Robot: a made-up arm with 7 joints. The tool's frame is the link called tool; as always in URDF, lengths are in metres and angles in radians.
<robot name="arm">
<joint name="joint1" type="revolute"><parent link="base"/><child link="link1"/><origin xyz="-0.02 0 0.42" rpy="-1.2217 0 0"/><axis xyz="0 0 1"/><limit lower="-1.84" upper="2.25" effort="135" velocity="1"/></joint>
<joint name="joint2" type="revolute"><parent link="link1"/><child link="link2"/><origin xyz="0 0.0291 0.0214" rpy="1.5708 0 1.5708"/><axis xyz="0 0 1"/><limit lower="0.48" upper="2.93" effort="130" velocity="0.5"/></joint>
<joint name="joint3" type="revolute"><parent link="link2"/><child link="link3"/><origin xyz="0.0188 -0.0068 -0.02" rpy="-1.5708 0 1.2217"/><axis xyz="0 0 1"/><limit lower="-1.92" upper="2.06" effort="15" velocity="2.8"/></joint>
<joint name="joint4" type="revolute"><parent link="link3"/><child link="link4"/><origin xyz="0.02 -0.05 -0.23" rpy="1.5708 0 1.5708"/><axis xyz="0 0 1"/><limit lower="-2.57" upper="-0.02" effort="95" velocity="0.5"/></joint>
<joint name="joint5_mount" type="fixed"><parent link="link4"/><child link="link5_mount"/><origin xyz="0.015 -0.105 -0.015"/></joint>
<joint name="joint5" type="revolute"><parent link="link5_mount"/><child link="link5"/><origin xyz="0.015 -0.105 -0.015" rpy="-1.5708 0 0"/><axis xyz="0 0 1"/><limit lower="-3.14" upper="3.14" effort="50" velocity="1.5"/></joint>
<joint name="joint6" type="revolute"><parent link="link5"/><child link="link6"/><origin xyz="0.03 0 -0.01" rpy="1.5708 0 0"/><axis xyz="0 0 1"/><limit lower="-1.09" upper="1.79" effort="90" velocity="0.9"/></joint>
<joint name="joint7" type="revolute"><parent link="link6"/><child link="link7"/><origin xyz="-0.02 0.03 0" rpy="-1.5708 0 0"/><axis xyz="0 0 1"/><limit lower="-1.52" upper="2.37" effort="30" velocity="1.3"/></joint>
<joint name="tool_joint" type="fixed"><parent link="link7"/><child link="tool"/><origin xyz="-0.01 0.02 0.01" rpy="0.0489 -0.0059 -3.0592"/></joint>
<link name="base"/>
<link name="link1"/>
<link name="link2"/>
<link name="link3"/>
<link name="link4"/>
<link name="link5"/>
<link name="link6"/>
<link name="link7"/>
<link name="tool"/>
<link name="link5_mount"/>
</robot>
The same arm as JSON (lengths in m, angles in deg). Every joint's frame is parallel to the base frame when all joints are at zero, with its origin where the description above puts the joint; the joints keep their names.
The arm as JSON. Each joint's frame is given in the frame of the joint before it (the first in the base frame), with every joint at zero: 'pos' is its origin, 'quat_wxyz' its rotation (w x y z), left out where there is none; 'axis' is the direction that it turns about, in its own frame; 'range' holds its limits. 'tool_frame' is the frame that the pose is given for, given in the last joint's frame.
{"length_unit": "m", "angle_unit": "deg", "joints": [
  {"joint": "joint1", "pos": [-0.02, 0.0, 0.42], "axis": [0.0, 0.9397, 0.342], "range": [-105.42, 128.92]},
  {"joint": "joint2", "pos": [0.0, 0.0301, -0.02], "axis": [1.0, 0.0, 0.0], "range": [27.5, 167.88]},
  {"joint": "joint3", "pos": [-0.02, 0.0, -0.02], "axis": [0.0, 0.0, 1.0], "range": [-110.01, 118.03]},
  {"joint": "joint4", "pos": [0.05, 0.02, -0.23], "axis": [0.0, 1.0, 0.0], "range": [-147.25, -1.15]},
  {"joint": "joint5", "pos": [-0.03, -0.03, -0.21], "axis": [0.0, 0.0, 1.0], "range": [-179.91, 179.91]},
  {"joint": "joint6", "pos": [-0.03, 0.0, -0.01], "axis": [0.0, 1.0, 0.0], "range": [-62.45, 102.56]},
  {"joint": "joint7", "pos": [0.02, 0.0, 0.03], "axis": [0.0, 0.0, 1.0], "range": [-87.09, 135.79]}
], "tool_frame": {"pos": [0.01, -0.02, 0.01], "quat_wxyz": [0.998846, 0.024548, -0.001939, 0.041245]}}

